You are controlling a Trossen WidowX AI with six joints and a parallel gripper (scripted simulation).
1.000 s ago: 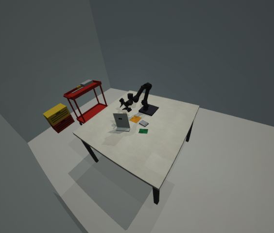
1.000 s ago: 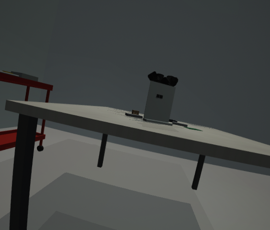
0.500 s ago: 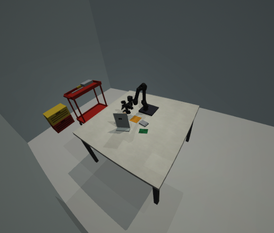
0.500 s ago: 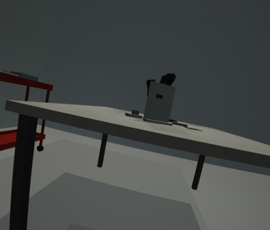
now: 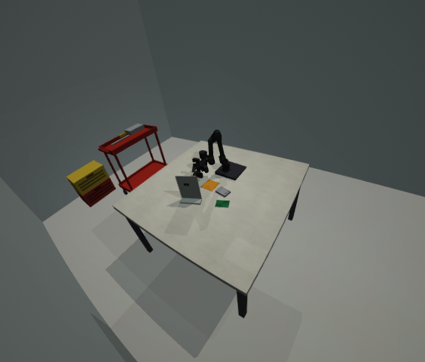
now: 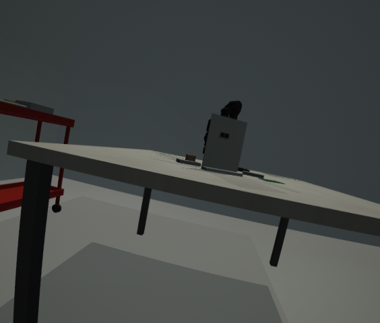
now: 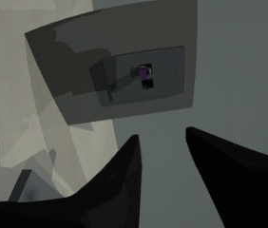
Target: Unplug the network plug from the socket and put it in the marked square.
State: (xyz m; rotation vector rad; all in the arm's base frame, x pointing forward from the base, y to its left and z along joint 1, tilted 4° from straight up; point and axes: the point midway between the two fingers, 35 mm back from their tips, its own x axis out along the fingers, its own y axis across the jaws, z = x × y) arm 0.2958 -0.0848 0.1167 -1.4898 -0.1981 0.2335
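Now: the network plug 100 mm ahead of my gripper tip and 60 mm to the left of it. Also, from my gripper tip: grey upright panel (120 mm ahead, 70 mm to the left, 50 mm below); green patch (300 mm to the left, 150 mm below, 10 mm ahead); orange square patch (150 mm below, 100 mm behind, 70 mm to the left).
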